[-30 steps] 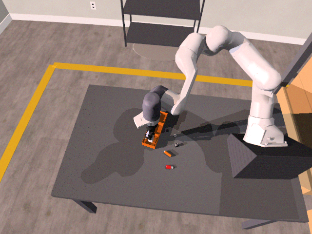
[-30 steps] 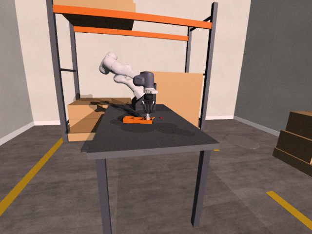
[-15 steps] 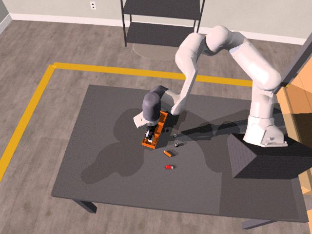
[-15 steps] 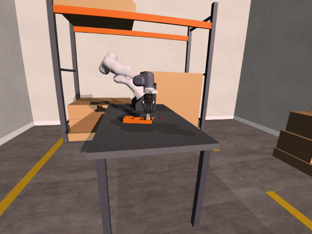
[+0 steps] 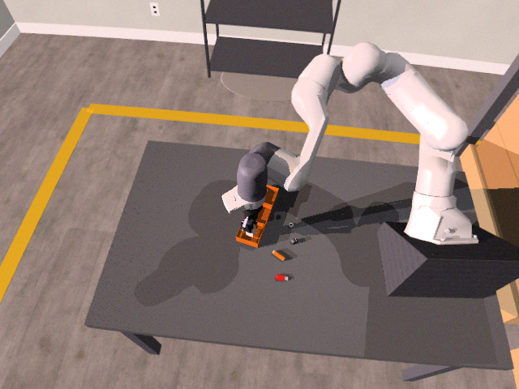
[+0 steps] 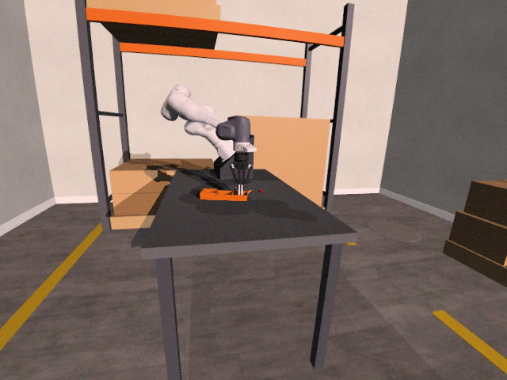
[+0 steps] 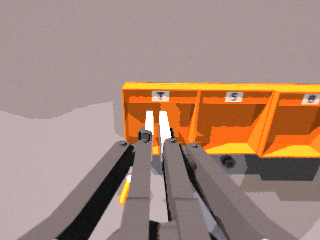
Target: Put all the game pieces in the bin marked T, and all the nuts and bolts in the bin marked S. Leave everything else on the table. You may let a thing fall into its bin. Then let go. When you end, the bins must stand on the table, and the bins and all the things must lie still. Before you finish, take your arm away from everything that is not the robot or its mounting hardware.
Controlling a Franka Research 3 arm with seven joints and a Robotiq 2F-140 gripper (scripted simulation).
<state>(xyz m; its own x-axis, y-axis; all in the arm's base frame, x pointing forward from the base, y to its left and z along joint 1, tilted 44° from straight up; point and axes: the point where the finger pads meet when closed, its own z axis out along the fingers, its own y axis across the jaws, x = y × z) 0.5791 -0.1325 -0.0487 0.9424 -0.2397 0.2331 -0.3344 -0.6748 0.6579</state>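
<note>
Now: the dark nut 10 cm behind my hand, 8 cm to the right of it and 5 cm below it. The rest, counted from my hand: orange bin tray: 9 cm to the right, 3 cm below, 3 cm behind; then grey nut: 15 cm behind, 5 cm to the right, 5 cm below; then orange cylinder: 11 cm behind, 8 cm to the left, 4 cm below.
</note>
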